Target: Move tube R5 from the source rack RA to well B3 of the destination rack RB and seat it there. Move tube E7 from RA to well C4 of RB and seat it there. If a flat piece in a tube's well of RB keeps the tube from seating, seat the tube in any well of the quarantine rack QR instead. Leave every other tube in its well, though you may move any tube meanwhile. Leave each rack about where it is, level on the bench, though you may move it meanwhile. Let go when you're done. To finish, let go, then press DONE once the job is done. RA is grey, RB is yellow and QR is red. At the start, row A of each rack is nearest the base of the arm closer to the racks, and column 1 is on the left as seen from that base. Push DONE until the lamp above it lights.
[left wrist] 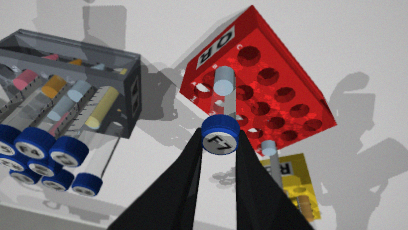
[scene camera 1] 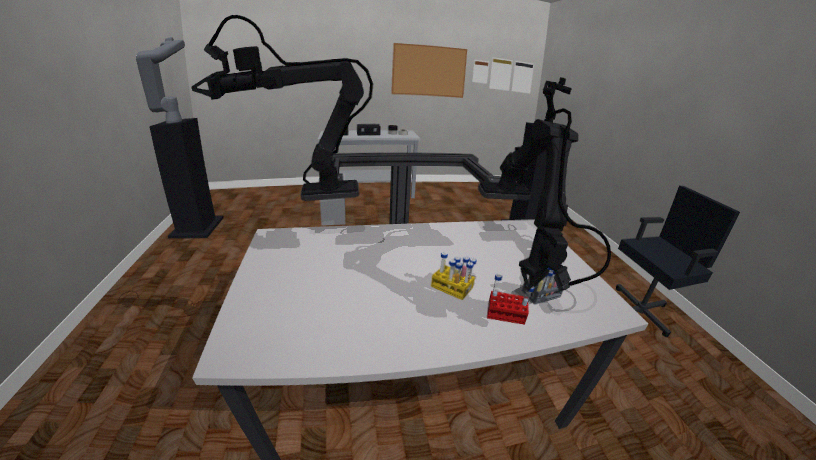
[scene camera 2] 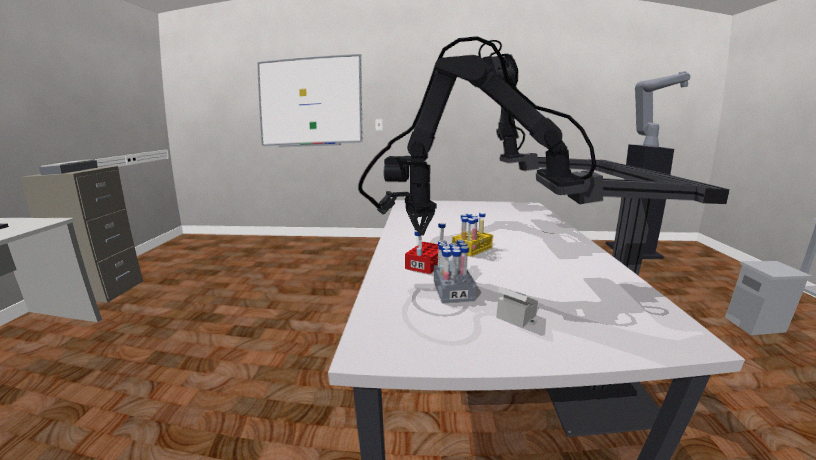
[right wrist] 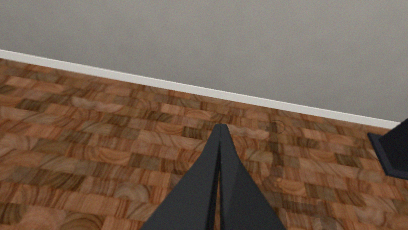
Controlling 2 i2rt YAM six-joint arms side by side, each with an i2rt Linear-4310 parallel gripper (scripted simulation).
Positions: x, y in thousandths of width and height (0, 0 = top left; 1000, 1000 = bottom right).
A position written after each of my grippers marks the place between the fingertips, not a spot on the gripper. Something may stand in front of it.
Note:
In view: my left gripper (scene camera 2: 515, 510), my right gripper (scene camera 1: 236, 192), a grey rack RA (scene camera 2: 553, 636), a yellow rack RB (left wrist: 727, 785) and a red rack QR (scene camera 1: 638, 688).
The red rack QR shows as well in the left wrist view (left wrist: 629, 446) and in scene camera 2 (scene camera 2: 521, 573). My left gripper also shows in the left wrist view (left wrist: 540, 589) and in scene camera 1 (scene camera 1: 649, 627). My right gripper also shows in the right wrist view (right wrist: 540, 567). The right wrist view does not show the grey rack RA: it is out of frame. The right wrist view does not show the yellow rack RB: it is out of frame.

